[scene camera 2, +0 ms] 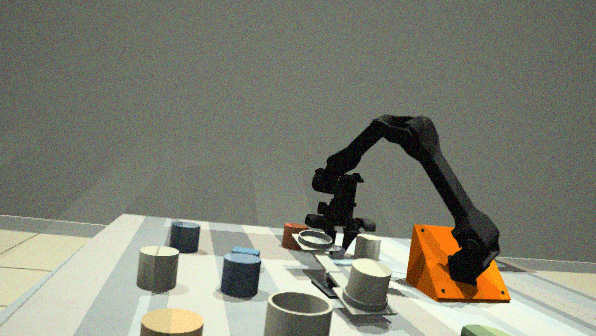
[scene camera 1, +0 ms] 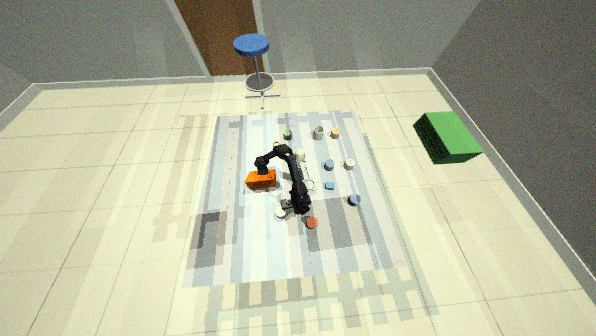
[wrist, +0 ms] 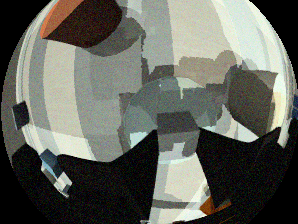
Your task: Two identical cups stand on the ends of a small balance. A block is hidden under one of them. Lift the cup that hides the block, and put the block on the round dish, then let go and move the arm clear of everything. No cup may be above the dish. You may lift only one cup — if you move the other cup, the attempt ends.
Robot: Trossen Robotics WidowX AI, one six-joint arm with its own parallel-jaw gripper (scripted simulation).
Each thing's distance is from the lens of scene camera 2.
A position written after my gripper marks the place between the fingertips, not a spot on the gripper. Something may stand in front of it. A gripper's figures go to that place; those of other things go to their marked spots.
my gripper (scene camera 2: pixel 336 254): 1.16 m
small balance (scene camera 2: pixel 317 243): 0.97 m
